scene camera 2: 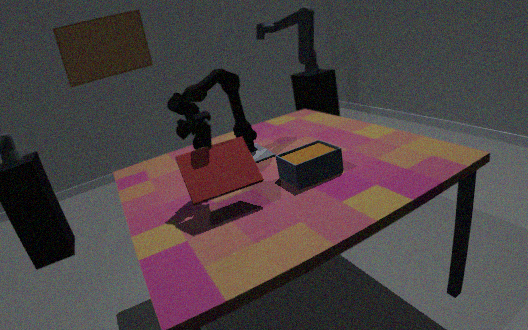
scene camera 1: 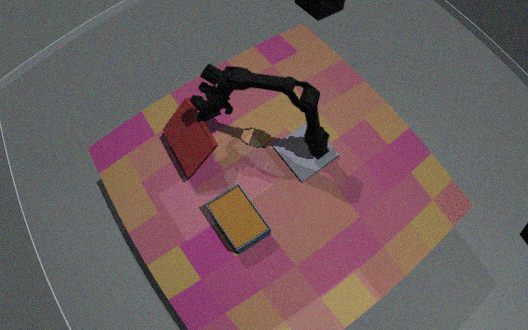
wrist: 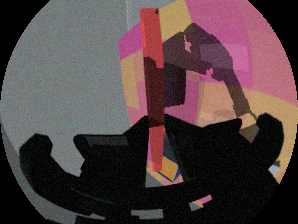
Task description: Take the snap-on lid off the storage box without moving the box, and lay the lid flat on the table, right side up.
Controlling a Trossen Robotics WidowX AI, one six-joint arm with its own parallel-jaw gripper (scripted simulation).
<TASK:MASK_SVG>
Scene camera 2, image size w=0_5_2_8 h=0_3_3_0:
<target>my gripper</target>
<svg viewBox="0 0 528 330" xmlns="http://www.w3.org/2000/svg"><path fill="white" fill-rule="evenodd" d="M206 111L201 113L193 112L186 117L186 121L182 119L177 121L179 126L177 127L177 135L182 139L185 139L191 132L193 135L196 134L193 140L193 146L196 150L203 147L211 148L211 124L208 125L207 121L211 120L211 115Z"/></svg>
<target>red lid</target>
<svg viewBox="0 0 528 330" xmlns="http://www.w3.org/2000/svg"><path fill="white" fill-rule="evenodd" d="M242 136L211 145L211 148L204 147L175 156L194 205L199 205L263 182L264 179Z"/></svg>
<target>dark blue storage box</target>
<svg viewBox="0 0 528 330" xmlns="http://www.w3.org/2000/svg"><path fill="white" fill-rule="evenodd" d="M342 149L322 140L317 140L276 155L279 178L300 190L344 171Z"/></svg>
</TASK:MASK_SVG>
